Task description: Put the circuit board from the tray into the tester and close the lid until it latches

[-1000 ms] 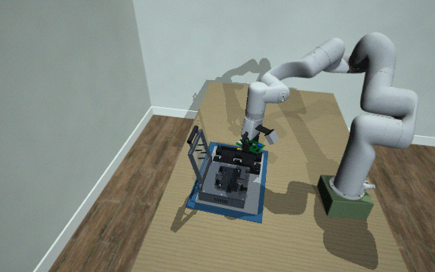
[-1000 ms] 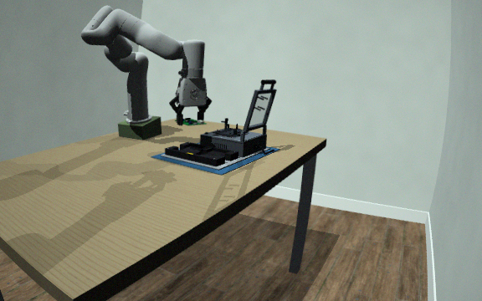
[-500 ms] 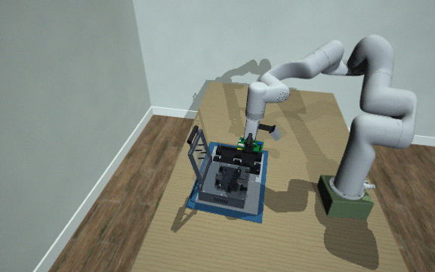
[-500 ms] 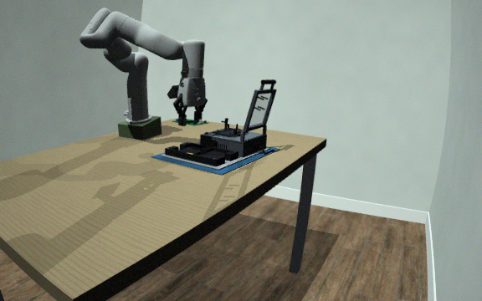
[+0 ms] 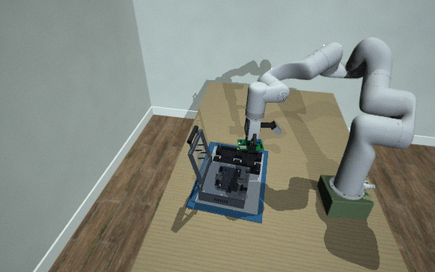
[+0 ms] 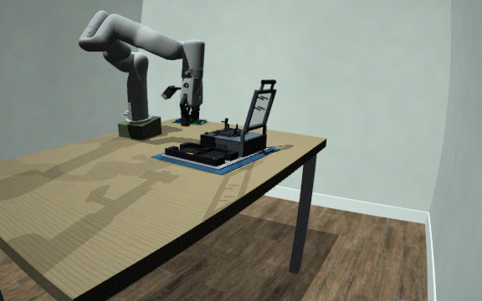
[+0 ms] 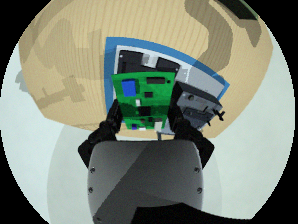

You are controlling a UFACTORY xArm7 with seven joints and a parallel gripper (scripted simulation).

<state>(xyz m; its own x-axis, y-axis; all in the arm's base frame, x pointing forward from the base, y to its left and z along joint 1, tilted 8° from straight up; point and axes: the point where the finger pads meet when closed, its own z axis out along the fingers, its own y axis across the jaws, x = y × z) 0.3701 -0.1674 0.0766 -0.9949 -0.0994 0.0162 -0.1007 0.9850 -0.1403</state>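
Now: the green circuit board right at my hand. The rest, counted from my hand: lid: 21 cm ahead, 14 cm to the left, 6 cm above; then tester plate: 16 cm to the left, 9 cm ahead, 5 cm below.
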